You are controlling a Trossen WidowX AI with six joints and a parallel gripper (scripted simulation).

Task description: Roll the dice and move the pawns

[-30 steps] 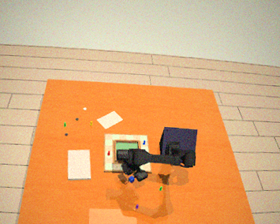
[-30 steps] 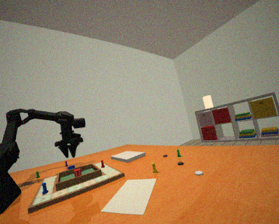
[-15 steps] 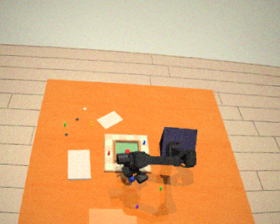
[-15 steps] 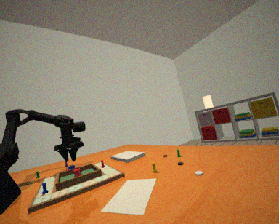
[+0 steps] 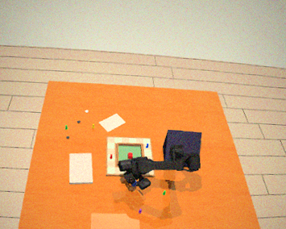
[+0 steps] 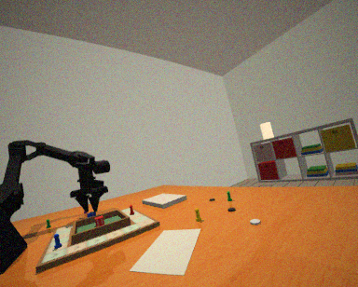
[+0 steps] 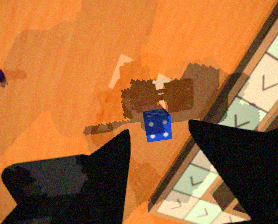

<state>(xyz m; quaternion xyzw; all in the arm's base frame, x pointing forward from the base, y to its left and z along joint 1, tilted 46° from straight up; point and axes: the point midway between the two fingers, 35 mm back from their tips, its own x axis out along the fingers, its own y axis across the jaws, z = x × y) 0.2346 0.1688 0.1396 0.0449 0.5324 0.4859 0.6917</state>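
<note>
My gripper tip is 160 mm to the left of the red pawn and 140 mm short of it. Round my gripper tip: green tray 190 mm to the right, 30 mm ahead, 20 mm below; purple pawn 170 mm to the left, 40 mm behind, 10 mm below; blue pawn 270 mm to the right, 70 mm behind.
</note>
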